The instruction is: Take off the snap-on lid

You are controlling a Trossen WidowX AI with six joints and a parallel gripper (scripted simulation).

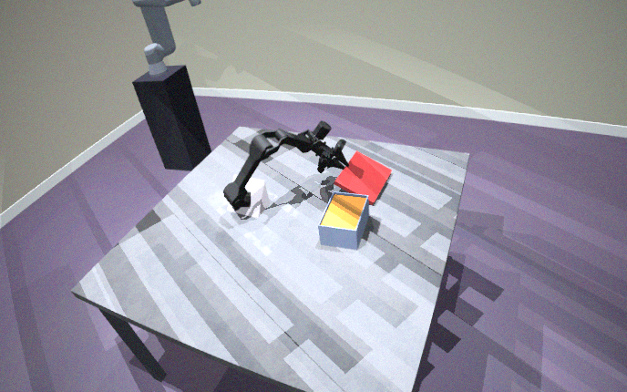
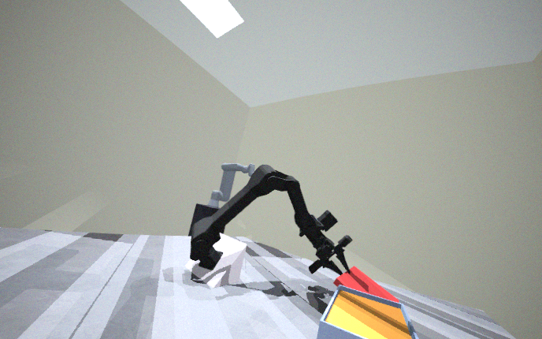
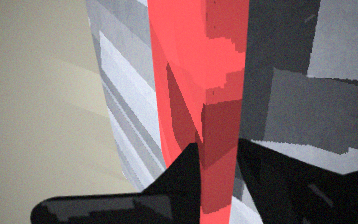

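Right now the red lid is 80 mm ahead of my gripper tip, 30 mm below it and 10 mm to the right of it. The rest, counted from my gripper tip: pale blue storage box 300 mm to the right, 60 mm ahead, 30 mm below.
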